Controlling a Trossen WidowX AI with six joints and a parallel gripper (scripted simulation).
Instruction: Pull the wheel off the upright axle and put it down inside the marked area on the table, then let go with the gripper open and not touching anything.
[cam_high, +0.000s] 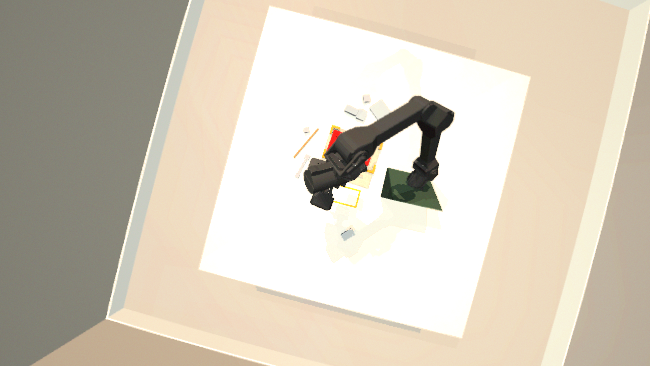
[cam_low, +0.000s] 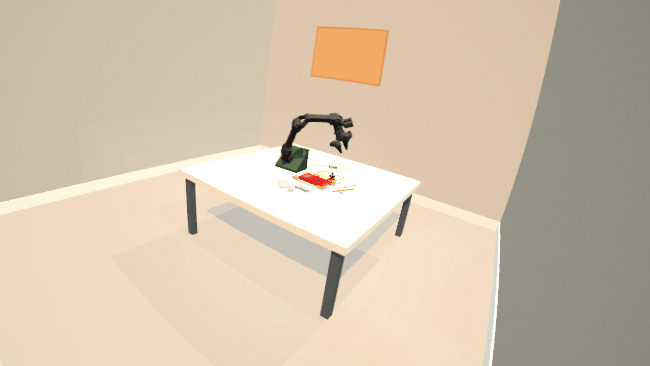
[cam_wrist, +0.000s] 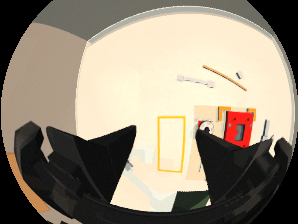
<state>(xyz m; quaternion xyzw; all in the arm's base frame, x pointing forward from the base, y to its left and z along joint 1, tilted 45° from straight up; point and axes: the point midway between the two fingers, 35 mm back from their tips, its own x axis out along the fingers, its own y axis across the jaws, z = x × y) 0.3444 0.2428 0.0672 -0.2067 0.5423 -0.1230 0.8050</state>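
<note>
Now: gripper tip 17 cm above the grey wheel, 7 cm to the left of it and 2 cm past it. Also, from my gripper tip: orange rod (20 cm below, 15 cm to the right, 13 cm ahead).
</note>
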